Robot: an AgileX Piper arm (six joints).
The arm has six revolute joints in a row. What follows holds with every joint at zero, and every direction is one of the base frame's. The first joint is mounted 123 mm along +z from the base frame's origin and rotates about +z. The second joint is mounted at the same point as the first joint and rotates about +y. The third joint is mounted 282.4 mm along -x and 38.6 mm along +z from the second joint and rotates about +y. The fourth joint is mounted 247.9 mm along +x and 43.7 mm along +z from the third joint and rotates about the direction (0.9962, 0, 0.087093). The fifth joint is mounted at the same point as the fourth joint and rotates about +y. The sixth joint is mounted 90.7 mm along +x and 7.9 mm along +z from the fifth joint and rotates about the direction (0.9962, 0, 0.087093). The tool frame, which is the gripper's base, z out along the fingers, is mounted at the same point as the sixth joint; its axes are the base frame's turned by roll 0, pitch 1.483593 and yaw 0 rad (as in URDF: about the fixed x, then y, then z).
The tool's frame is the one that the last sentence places.
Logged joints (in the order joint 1, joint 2, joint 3, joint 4, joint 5, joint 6), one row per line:
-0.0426, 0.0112, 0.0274, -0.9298, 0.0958, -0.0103
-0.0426, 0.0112, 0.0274, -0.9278, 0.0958, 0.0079
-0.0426, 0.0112, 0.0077, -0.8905, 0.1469, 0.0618
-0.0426, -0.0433, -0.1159, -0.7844, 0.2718, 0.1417
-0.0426, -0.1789, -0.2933, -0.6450, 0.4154, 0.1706
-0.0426, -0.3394, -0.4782, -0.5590, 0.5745, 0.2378
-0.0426, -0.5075, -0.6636, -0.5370, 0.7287, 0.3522
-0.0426, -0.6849, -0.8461, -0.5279, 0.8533, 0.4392
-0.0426, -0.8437, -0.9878, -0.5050, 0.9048, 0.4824
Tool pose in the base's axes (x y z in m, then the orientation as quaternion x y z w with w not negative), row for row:
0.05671, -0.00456, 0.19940, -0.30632, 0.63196, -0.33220, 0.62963
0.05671, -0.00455, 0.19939, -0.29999, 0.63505, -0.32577, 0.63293
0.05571, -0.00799, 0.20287, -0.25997, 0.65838, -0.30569, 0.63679
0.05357, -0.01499, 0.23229, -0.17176, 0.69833, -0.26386, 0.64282
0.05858, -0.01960, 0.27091, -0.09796, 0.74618, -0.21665, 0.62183
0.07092, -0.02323, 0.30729, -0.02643, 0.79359, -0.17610, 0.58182
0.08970, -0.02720, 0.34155, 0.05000, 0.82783, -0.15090, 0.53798
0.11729, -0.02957, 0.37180, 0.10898, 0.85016, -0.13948, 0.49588
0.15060, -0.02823, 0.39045, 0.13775, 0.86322, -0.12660, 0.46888
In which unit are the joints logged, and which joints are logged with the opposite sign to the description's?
The joints are logged in radians. Opposite sign: joint 1, joint 2.
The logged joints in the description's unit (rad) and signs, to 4 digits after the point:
0.0426, -0.0112, 0.0274, -0.9298, 0.0958, -0.0103
0.0426, -0.0112, 0.0274, -0.9278, 0.0958, 0.0079
0.0426, -0.0112, 0.0077, -0.8905, 0.1469, 0.0618
0.0426, 0.0433, -0.1159, -0.7844, 0.2718, 0.1417
0.0426, 0.1789, -0.2933, -0.6450, 0.4154, 0.1706
0.0426, 0.3394, -0.4782, -0.5590, 0.5745, 0.2378
0.0426, 0.5075, -0.6636, -0.5370, 0.7287, 0.3522
0.0426, 0.6849, -0.8461, -0.5279, 0.8533, 0.4392
0.0426, 0.8437, -0.9878, -0.5050, 0.9048, 0.4824

